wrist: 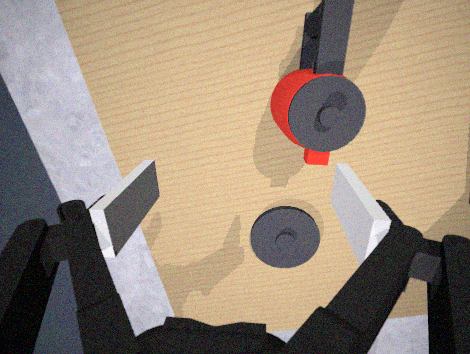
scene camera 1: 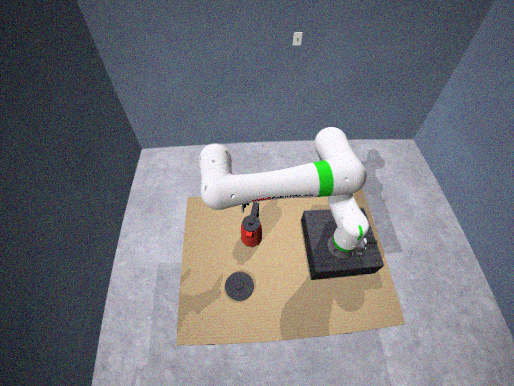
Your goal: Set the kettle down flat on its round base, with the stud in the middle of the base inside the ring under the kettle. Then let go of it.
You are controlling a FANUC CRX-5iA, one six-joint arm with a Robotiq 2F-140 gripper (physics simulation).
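A red kettle (scene camera 1: 251, 235) (wrist: 283, 104) with a dark grey lid stands upright on the wooden board. Its black handle points toward the back wall in the scene view and to the top of the wrist view; its small red spout points the other way. The round dark base (scene camera 1: 239, 286) (wrist: 270, 240) lies flat on the board, apart from the kettle on its spout side, with a small stud in its middle. My gripper (wrist: 242, 180) is open and empty, above the board. In the scene view it is mostly hidden behind the arm. The ring under the kettle is hidden.
The wooden board (scene camera 1: 200, 240) (wrist: 200, 100) lies on a grey floor (scene camera 1: 130, 310). The white arm (scene camera 1: 280, 185) reaches over the board from a black pedestal (scene camera 1: 320, 260) at the right. Arm shadows fall on the board. Blue-grey walls stand behind and at the sides.
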